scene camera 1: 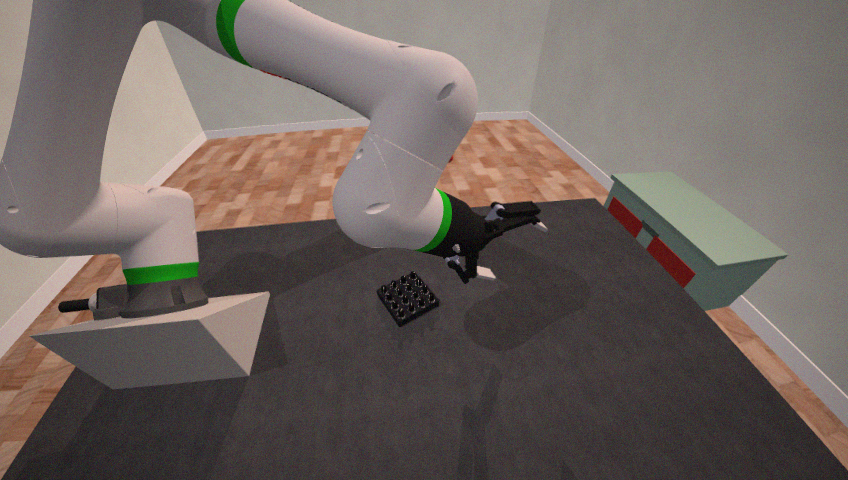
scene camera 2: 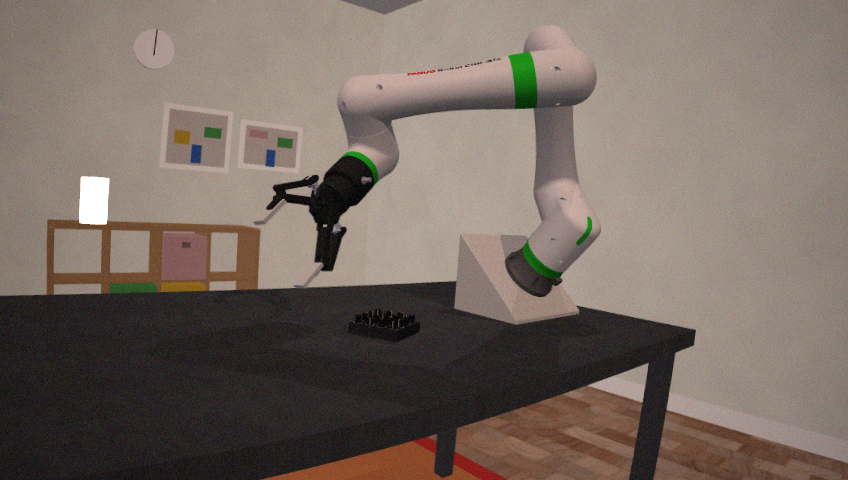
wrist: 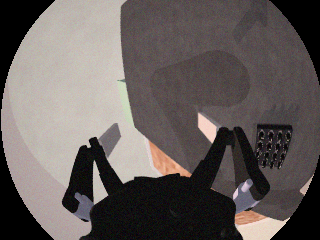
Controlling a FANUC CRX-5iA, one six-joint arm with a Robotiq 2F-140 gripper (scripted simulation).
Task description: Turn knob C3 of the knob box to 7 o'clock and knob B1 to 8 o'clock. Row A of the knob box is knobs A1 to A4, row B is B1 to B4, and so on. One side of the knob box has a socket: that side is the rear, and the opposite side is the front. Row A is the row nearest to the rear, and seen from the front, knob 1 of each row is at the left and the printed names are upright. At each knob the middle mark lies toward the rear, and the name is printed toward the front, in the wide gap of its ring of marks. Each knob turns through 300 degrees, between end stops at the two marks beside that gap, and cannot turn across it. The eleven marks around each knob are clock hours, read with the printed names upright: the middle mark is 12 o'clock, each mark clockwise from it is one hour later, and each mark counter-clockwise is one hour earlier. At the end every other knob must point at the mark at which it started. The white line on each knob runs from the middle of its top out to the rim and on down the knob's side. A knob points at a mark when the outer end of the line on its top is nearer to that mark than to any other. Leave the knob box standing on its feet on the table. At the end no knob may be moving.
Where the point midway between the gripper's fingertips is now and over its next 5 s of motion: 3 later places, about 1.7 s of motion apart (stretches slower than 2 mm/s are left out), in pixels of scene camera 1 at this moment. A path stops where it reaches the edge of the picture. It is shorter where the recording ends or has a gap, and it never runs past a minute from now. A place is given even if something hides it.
The gripper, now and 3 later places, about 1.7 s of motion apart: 516, 251; 426, 271; 384, 282; 365, 290
